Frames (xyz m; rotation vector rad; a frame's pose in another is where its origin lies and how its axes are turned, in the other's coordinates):
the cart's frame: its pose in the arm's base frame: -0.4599 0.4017 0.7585 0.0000 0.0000 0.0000
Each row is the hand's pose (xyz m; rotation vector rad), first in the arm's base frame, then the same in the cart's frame.
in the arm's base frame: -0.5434 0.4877 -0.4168 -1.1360 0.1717 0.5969
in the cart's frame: -0.0835 0.0860 -1.1753 -1.1360 0.1717 0.5969
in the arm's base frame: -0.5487 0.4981 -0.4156 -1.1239 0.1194 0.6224
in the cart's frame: -0.0888 0.0964 -1.1741 -1.1239 0.1194 0.6224
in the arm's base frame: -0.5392 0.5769 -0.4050 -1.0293 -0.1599 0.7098
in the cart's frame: -0.0793 0.1752 -1.1635 -1.0293 -0.1599 0.7098
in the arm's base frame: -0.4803 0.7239 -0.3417 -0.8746 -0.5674 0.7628
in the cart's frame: -0.0204 0.3222 -1.1002 -0.8746 -0.5674 0.7628
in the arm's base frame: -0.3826 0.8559 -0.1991 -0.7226 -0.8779 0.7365
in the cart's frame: 0.0773 0.4542 -0.9576 -0.7226 -0.8779 0.7365
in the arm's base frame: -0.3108 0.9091 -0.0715 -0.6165 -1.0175 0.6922
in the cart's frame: 0.1491 0.5074 -0.8300 -0.6165 -1.0175 0.6922
